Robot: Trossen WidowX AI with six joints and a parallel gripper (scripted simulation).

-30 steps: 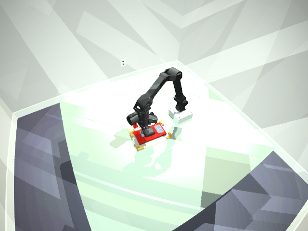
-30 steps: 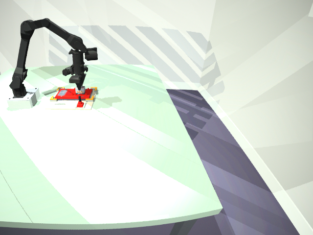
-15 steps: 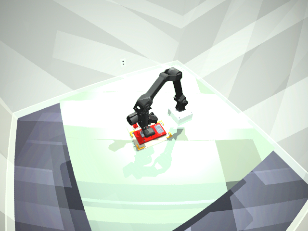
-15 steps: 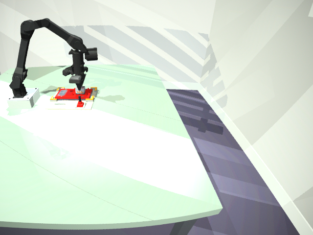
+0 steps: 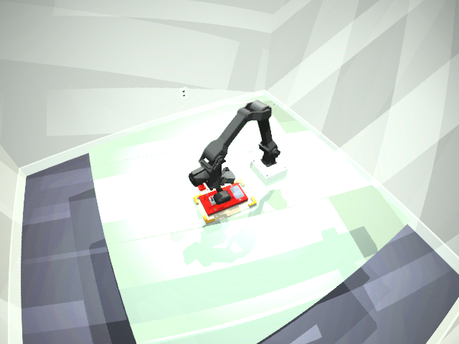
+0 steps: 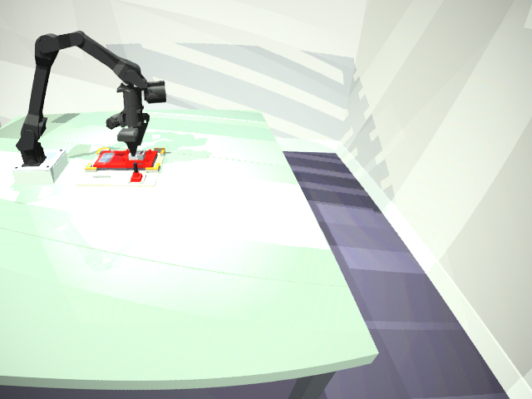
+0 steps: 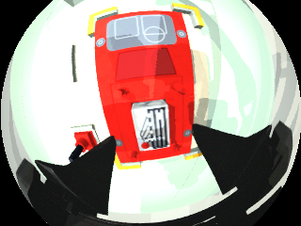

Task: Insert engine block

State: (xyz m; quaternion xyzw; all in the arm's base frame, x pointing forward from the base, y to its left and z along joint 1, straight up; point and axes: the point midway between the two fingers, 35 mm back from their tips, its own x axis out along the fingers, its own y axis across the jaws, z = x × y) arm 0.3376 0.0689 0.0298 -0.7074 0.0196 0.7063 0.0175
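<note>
My gripper tip is now 2 cm above the grey engine block.
</note>
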